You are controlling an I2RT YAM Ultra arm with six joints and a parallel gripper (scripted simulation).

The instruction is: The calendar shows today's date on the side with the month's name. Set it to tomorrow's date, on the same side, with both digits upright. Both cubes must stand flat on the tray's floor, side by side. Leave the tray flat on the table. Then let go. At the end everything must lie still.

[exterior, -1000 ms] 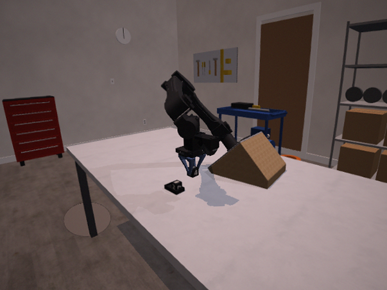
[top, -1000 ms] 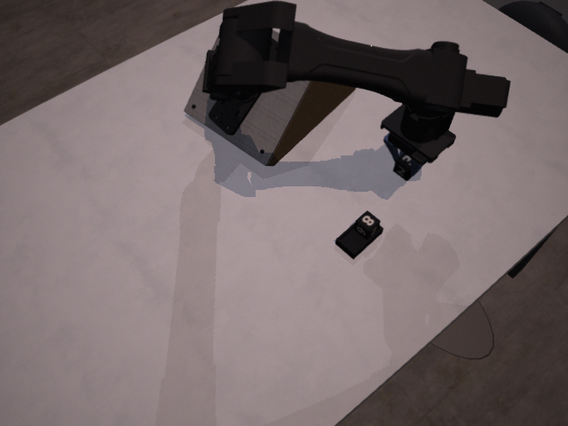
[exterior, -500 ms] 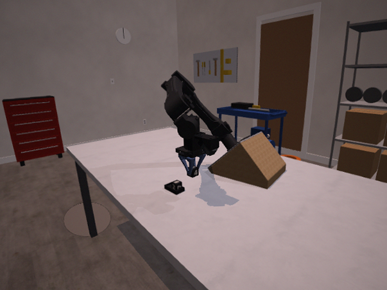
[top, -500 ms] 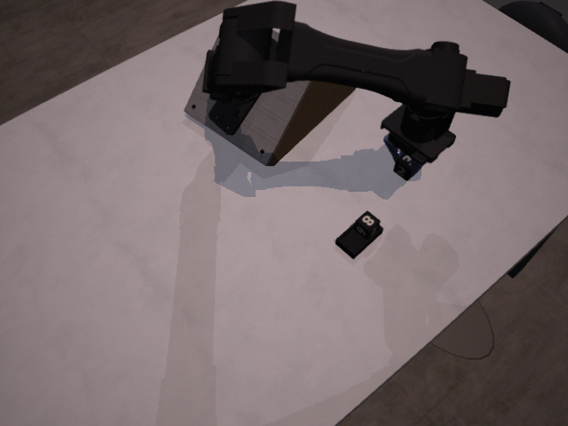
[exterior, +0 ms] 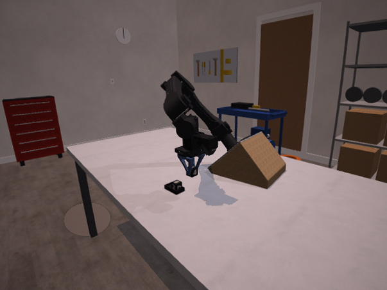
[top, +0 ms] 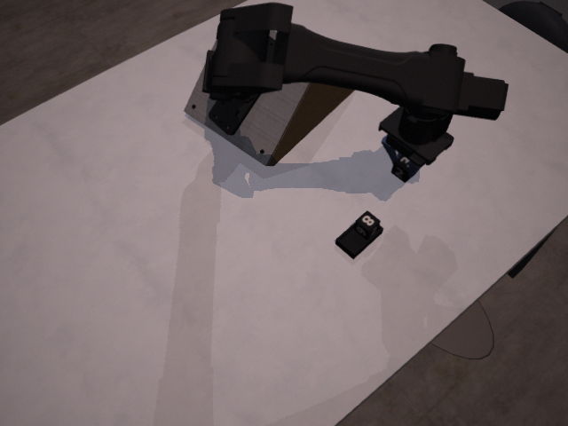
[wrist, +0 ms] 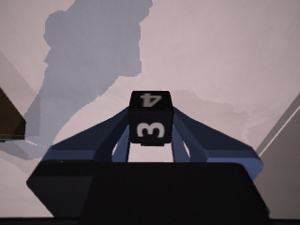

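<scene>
My hand is 10 cm to the left of the black tray and 10 cm above it. The rest, counted from my hand: black cube (right at my hand).
</scene>
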